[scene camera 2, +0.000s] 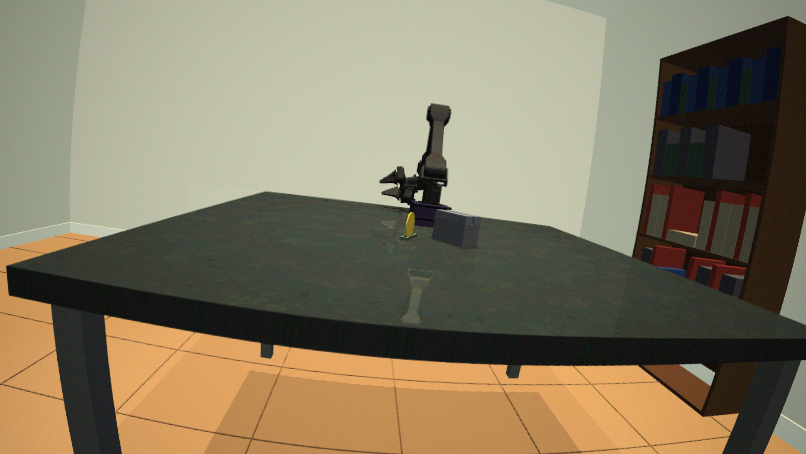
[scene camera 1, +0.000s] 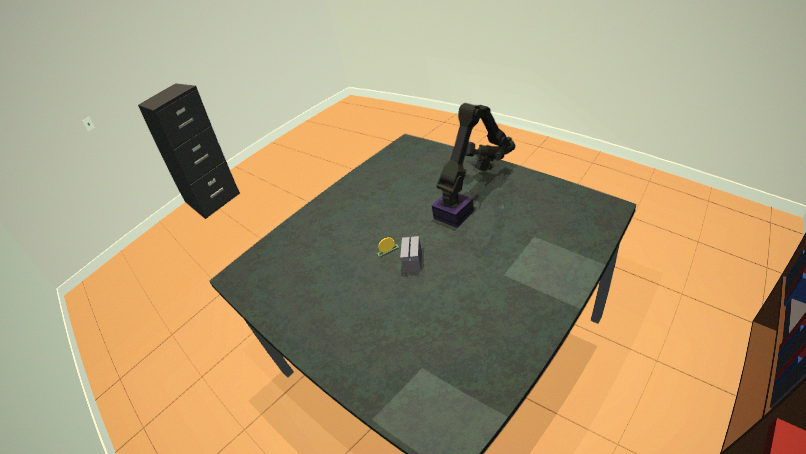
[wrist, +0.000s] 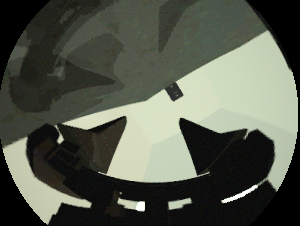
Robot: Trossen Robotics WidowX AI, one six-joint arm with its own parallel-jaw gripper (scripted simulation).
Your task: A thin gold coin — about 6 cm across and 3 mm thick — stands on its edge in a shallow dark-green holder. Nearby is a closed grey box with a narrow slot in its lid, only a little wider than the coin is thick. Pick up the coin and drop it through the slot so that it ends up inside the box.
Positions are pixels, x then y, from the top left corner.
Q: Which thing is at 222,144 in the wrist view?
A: My gripper.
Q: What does my gripper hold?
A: Nothing.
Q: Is my gripper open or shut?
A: Open.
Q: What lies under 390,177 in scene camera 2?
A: My gripper.
